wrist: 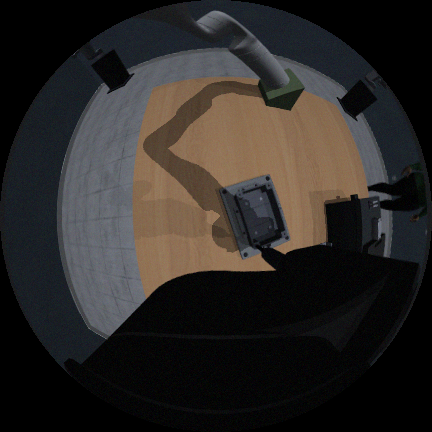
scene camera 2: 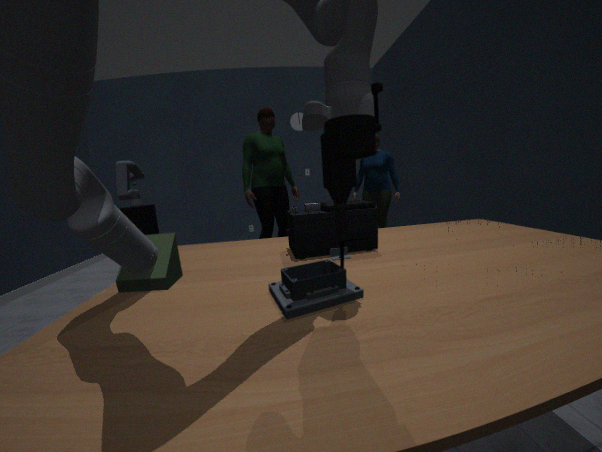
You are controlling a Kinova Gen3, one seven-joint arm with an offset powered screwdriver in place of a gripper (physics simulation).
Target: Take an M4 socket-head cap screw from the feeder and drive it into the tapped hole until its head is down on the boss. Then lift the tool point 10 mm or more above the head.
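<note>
There's a black screw feeder point(wrist: 344, 230) that you can see here.
</note>
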